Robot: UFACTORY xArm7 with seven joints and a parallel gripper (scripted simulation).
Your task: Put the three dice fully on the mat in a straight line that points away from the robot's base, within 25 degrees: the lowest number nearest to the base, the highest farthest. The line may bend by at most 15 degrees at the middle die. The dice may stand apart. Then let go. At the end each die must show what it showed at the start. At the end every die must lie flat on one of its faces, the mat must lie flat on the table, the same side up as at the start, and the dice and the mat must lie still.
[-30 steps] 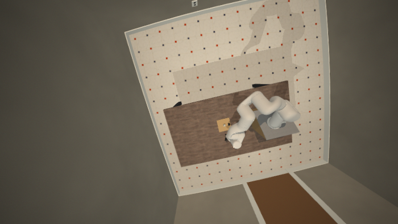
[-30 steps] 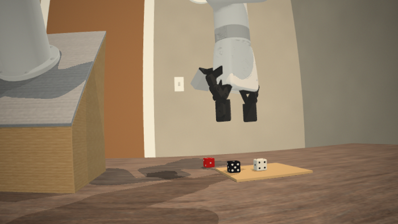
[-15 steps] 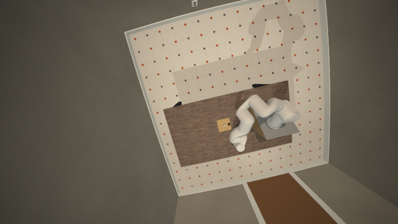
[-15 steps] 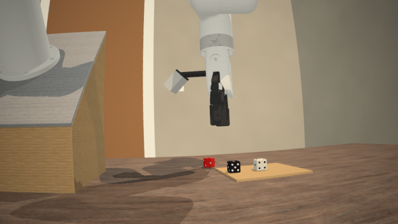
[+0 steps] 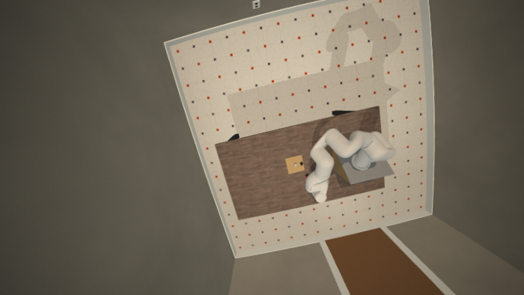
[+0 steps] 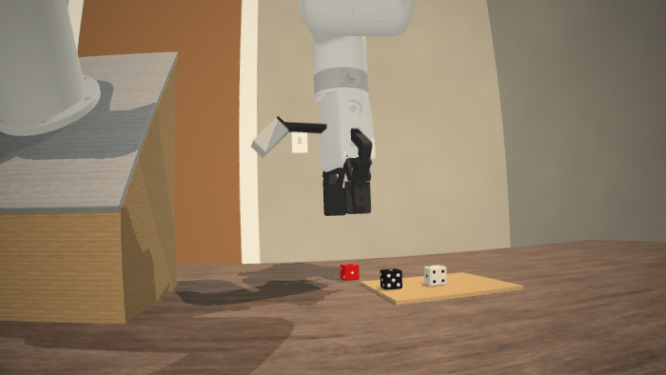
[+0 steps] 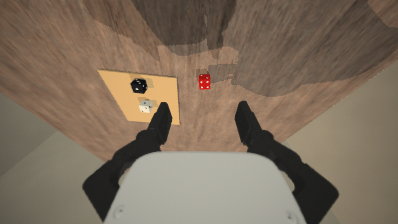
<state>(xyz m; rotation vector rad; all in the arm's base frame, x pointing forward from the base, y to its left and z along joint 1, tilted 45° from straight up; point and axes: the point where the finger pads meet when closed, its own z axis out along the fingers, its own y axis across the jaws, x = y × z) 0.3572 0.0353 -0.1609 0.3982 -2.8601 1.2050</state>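
Right now the red die is 9 cm below my hand. Round my hand: tan mat (9 cm ahead, 11 cm to the right, 9 cm below).
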